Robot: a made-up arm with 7 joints. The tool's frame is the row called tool. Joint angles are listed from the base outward.
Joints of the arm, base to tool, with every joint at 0 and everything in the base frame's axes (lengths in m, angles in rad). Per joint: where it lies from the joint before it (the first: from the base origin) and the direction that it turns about. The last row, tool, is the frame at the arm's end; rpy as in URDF.
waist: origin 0.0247 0.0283 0.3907 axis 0 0.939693 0.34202
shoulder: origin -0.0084 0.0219 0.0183 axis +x
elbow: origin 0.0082 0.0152 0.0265 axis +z
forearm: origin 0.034 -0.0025 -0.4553 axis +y
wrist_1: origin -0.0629 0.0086 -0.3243 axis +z
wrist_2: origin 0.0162 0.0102 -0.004 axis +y
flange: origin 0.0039 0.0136 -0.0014 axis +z
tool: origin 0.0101 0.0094 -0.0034 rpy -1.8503 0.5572 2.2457
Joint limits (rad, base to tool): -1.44..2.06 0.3..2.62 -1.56..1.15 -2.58..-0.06 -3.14..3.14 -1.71..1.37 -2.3..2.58
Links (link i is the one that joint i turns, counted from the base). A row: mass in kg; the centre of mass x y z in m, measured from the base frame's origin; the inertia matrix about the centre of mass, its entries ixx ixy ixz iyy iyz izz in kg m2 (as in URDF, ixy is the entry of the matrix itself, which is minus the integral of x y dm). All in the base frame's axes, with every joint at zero. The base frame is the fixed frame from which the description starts. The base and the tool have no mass.
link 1: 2.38; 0.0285 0.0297 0.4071; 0.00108 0 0 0.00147 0.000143 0.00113
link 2: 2.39; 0.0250 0.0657 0.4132; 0.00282 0 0 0.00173 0 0.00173
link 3: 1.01; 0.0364 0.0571 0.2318; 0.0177 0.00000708 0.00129 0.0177 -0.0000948 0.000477
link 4: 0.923; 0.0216 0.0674 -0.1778; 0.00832 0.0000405 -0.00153 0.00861 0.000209 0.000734
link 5: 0.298; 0.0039 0.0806 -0.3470; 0.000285 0 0 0.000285 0 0.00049
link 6: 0.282; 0.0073 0.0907 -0.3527; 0.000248 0 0 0.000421 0 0.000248
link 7: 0.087; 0.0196 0.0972 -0.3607; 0.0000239 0 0 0.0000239 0 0.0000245
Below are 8 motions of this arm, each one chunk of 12 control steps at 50 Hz.
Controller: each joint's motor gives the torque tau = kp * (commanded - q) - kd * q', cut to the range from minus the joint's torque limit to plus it. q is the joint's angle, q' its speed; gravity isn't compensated. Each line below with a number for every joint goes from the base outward.
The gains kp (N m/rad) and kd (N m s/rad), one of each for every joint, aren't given. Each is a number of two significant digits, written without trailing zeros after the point. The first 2 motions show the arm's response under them.
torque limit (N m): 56 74 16 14 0.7 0.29 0.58
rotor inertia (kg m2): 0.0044 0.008 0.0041 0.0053 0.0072 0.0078 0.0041
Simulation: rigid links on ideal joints. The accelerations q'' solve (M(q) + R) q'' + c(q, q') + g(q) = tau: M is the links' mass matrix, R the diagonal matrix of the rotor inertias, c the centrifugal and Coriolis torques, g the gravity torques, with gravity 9.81 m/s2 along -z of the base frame. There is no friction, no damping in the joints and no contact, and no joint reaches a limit. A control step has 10 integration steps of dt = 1/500 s. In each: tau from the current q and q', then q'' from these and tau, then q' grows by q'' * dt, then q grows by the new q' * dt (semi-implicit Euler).
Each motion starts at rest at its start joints. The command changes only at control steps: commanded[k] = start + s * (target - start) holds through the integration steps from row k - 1 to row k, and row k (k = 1, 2, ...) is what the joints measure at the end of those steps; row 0 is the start. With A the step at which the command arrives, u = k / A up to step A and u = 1 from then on. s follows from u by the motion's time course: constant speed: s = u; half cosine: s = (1 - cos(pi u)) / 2; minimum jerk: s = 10 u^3 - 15 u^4 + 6 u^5; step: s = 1 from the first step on.
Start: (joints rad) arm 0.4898 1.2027 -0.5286 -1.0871 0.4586 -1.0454 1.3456
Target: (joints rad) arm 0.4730 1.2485 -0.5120 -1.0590 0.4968 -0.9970 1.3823
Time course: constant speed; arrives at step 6
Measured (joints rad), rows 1 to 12:
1: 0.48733 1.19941 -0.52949 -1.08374 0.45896 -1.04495 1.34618
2: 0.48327 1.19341 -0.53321 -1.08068 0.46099 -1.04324 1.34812
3: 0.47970 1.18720 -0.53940 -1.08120 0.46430 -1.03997 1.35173
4: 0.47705 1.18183 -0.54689 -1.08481 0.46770 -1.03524 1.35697
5: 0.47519 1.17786 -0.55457 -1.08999 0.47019 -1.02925 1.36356
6: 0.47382 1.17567 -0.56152 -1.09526 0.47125 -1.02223 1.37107
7: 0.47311 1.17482 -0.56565 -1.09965 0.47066 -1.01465 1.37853
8: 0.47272 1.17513 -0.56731 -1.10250 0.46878 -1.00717 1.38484
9: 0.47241 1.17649 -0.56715 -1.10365 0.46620 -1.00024 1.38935
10: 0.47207 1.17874 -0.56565 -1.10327 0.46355 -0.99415 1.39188
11: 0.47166 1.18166 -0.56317 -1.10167 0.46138 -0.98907 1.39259
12: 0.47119 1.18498 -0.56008 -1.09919 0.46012 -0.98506 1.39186
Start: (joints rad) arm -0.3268 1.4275 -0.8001 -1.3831 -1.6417 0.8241 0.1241
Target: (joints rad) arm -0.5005 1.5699 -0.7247 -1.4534 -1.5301 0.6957 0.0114
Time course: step
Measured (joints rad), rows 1 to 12:
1: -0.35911 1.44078 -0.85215 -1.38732 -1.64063 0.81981 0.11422
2: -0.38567 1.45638 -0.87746 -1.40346 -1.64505 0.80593 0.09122
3: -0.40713 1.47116 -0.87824 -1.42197 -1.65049 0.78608 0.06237
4: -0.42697 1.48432 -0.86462 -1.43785 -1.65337 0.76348 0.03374
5: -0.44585 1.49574 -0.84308 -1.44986 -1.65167 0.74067 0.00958
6: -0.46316 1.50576 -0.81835 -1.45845 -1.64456 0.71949 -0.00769
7: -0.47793 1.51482 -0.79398 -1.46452 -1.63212 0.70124 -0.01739
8: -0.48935 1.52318 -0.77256 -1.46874 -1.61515 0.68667 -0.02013
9: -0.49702 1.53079 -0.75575 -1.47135 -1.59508 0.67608 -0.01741
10: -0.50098 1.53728 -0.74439 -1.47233 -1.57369 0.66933 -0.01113
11: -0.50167 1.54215 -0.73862 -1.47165 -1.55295 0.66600 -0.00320
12: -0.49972 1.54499 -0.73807 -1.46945 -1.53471 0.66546 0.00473
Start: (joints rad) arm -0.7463 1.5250 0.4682 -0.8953 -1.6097 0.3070 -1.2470
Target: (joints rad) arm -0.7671 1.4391 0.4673 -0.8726 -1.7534 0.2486 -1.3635
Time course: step
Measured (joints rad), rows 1 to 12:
1: -0.76085 1.50978 0.48980 -0.89444 -1.61745 0.30446 -1.25717
2: -0.76887 1.49013 0.50290 -0.89162 -1.62730 0.30108 -1.28053
3: -0.76834 1.47041 0.50123 -0.88497 -1.63867 0.29724 -1.30990
4: -0.76361 1.44995 0.49065 -0.87438 -1.65354 0.29257 -1.33919
5: -0.75700 1.42890 0.47562 -0.86062 -1.67291 0.28693 -1.36400
6: -0.74962 1.40800 0.45911 -0.84467 -1.69683 0.28038 -1.38184
7: -0.74208 1.38821 0.44312 -0.82757 -1.72464 0.27311 -1.39193
8: -0.73479 1.37044 0.42895 -0.81032 -1.75518 0.26537 -1.39488
9: -0.72813 1.35548 0.41745 -0.79377 -1.78693 0.25747 -1.39219
10: -0.72239 1.34389 0.40903 -0.77864 -1.81824 0.24970 -1.38582
11: -0.71786 1.33597 0.40381 -0.76550 -1.84745 0.24238 -1.37773
12: -0.71473 1.33178 0.40162 -0.75478 -1.87309 0.23578 -1.36961

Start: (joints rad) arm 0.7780 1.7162 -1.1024 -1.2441 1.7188 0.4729 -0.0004
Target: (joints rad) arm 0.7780 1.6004 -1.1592 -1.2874 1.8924 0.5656 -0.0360
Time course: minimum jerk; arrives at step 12
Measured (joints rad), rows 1 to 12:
1: 0.77752 1.71266 -1.09832 -1.24348 1.71869 0.47300 -0.00041
2: 0.77444 1.70499 -1.09263 -1.24487 1.71832 0.47296 -0.00053
3: 0.77010 1.69484 -1.08718 -1.24991 1.71771 0.47274 -0.00103
4: 0.76538 1.68263 -1.08314 -1.25789 1.71731 0.47266 -0.00226
5: 0.76081 1.66832 -1.08125 -1.26748 1.71799 0.47322 -0.00455
6: 0.75684 1.65182 -1.08196 -1.27761 1.72086 0.47493 -0.00808
7: 0.75383 1.63332 -1.08544 -1.28780 1.72695 0.47818 -0.01282
8: 0.75204 1.61335 -1.09163 -1.29808 1.73700 0.48314 -0.01850
9: 0.75167 1.59280 -1.10021 -1.30879 1.75119 0.48976 -0.02466
10: 0.75274 1.57279 -1.11057 -1.32028 1.76908 0.49774 -0.03069
11: 0.75513 1.55454 -1.12197 -1.33266 1.78970 0.50661 -0.03599
12: 0.75852 1.53913 -1.13355 -1.34559 1.81174 0.51585 -0.04006

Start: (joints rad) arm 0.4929 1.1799 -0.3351 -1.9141 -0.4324 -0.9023 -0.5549
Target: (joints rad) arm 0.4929 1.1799 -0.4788 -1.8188 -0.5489 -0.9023 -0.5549
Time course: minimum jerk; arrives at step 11
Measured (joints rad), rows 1 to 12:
1: 0.49121 1.17592 -0.33659 -1.90991 -0.43276 -0.90232 -0.55493
2: 0.48802 1.16840 -0.34291 -1.90125 -0.43321 -0.90198 -0.55503
3: 0.48525 1.16068 -0.35487 -1.89104 -0.43398 -0.90107 -0.55520
4: 0.48376 1.15430 -0.37227 -1.88031 -0.43606 -0.89966 -0.55541
5: 0.48367 1.14960 -0.39429 -1.86899 -0.44068 -0.89797 -0.55564
6: 0.48478 1.14621 -0.41960 -1.85667 -0.44889 -0.89623 -0.55585
7: 0.48694 1.14353 -0.44646 -1.84315 -0.46129 -0.89460 -0.55604
8: 0.49012 1.14100 -0.47291 -1.82874 -0.47791 -0.89318 -0.55620
9: 0.49437 1.13831 -0.49703 -1.81421 -0.49812 -0.89199 -0.55636
10: 0.49959 1.13545 -0.51732 -1.80063 -0.52084 -0.89105 -0.55655
11: 0.50535 1.13271 -0.53306 -1.78893 -0.54464 -0.89035 -0.55676
12: 0.51081 1.13053 -0.54459 -1.77964 -0.56804 -0.88991 -0.55699

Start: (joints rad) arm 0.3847 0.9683 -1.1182 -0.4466 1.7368 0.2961 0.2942
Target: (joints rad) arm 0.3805 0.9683 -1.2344 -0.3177 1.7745 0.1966 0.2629
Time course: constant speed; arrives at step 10
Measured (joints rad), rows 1 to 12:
1: 0.38243 0.96472 -1.12200 -0.44219 1.73712 0.29550 0.29393
2: 0.37849 0.95788 -1.12904 -0.43854 1.73798 0.29364 0.29303
3: 0.37392 0.94929 -1.13820 -0.43771 1.73913 0.29031 0.29132
4: 0.36920 0.93964 -1.14862 -0.43915 1.74024 0.28548 0.28876
5: 0.36467 0.92957 -1.15978 -0.44197 1.74106 0.27922 0.28547
6: 0.36055 0.91965 -1.17135 -0.44525 1.74150 0.27165 0.28163
7: 0.35703 0.91040 -1.18313 -0.44814 1.74154 0.26298 0.27746
8: 0.35419 0.90224 -1.19500 -0.44989 1.74125 0.25340 0.27319
9: 0.35208 0.89550 -1.20689 -0.44988 1.74079 0.24314 0.26900
10: 0.35072 0.89039 -1.21873 -0.44766 1.74034 0.23240 0.26499
11: 0.35093 0.88752 -1.22579 -0.44527 1.73980 0.22175 0.26152
12: 0.35224 0.88690 -1.22997 -0.44263 1.73948 0.21181 0.25896

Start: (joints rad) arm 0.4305 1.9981 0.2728 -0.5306 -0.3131 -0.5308 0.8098
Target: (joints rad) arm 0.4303 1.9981 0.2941 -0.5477 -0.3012 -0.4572 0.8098
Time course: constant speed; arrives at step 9
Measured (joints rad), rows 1 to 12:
1: 0.43326 1.99563 0.27338 -0.53333 -0.31277 -0.53041 0.80977
2: 0.43704 1.98935 0.27112 -0.54025 -0.31300 -0.52938 0.80967
3: 0.44119 1.98026 0.26684 -0.54924 -0.31531 -0.52775 0.80948
4: 0.44525 1.96943 0.26135 -0.55852 -0.32060 -0.52552 0.80920
5: 0.44890 1.95788 0.25539 -0.56681 -0.32919 -0.52270 0.80884
6: 0.45197 1.94652 0.24963 -0.57335 -0.34077 -0.51922 0.80844
7: 0.45436 1.93612 0.24463 -0.57784 -0.35462 -0.51505 0.80805
8: 0.45608 1.92727 0.24081 -0.58039 -0.36971 -0.51014 0.80769
9: 0.45716 1.92036 0.23844 -0.58134 -0.38489 -0.50447 0.80740
10: 0.45764 1.91577 0.23674 -0.58097 -0.39897 -0.49833 0.80719
11: 0.45764 1.91348 0.23601 -0.57976 -0.41109 -0.49216 0.80707
12: 0.45721 1.91329 0.23638 -0.57816 -0.42056 -0.48630 0.80703

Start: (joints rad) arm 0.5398 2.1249 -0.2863 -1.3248 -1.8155 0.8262 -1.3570
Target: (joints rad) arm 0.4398 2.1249 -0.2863 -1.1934 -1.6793 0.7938 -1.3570
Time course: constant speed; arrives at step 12
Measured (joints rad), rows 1 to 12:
1: 0.54077 2.12190 -0.28454 -1.32733 -1.81510 0.82594 -1.35700
2: 0.54012 2.11556 -0.28595 -1.33421 -1.81277 0.82521 -1.35695
3: 0.53825 2.10743 -0.29161 -1.34248 -1.80749 0.82398 -1.35677
4: 0.53574 2.09838 -0.30052 -1.34967 -1.79923 0.82219 -1.35644
5: 0.53266 2.08905 -0.31147 -1.35428 -1.78859 0.81976 -1.35598
6: 0.52893 2.08000 -0.32327 -1.35562 -1.77646 0.81665 -1.35543
7: 0.52446 2.07171 -0.33484 -1.35357 -1.76377 0.81291 -1.35484
8: 0.51915 2.06462 -0.34524 -1.34845 -1.75133 0.80859 -1.35429
9: 0.51295 2.05901 -0.35377 -1.34077 -1.73971 0.80382 -1.35383
10: 0.50583 2.05506 -0.35996 -1.33113 -1.72919 0.79876 -1.35349
11: 0.49784 2.05282 -0.36358 -1.32010 -1.71975 0.79359 -1.35330
12: 0.48904 2.05224 -0.36464 -1.30815 -1.71115 0.78849 -1.35325

